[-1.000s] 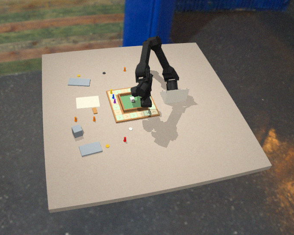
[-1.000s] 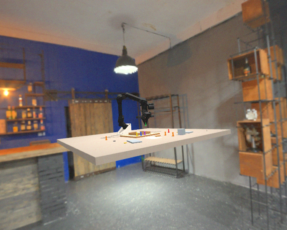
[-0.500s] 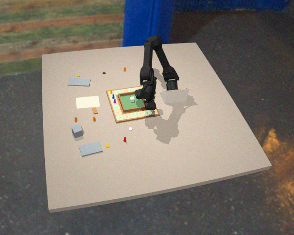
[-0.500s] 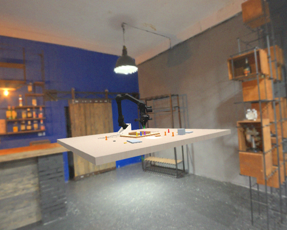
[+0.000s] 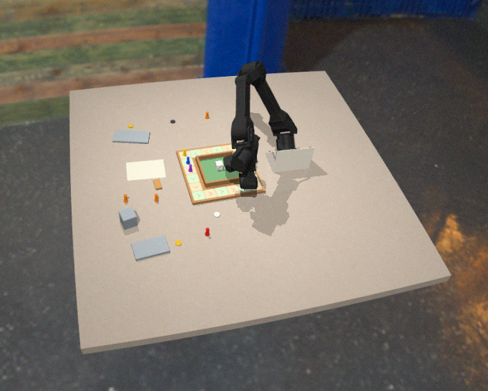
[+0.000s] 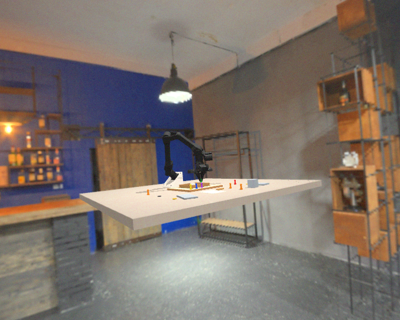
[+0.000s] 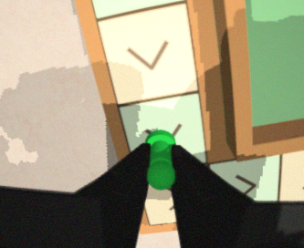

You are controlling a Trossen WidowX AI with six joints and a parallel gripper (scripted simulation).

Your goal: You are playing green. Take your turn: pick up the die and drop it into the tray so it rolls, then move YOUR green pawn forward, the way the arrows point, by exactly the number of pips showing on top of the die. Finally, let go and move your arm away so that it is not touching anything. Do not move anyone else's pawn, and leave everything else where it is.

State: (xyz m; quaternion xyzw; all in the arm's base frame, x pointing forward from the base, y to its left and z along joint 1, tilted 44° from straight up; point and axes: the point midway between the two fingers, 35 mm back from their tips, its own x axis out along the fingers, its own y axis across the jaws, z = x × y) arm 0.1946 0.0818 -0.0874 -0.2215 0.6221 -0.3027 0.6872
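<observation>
Now: gripper tip 11 cm to the left of the tray, 8 cm short of it and 3 cm above it. The rest, counted from my gripper tip: green pawn: 1 cm above; then purple pawn: 19 cm ahead, 12 cm to the right, 1 cm below; then white die: 12 cm to the right, 8 cm ahead, 1 cm below.
</observation>
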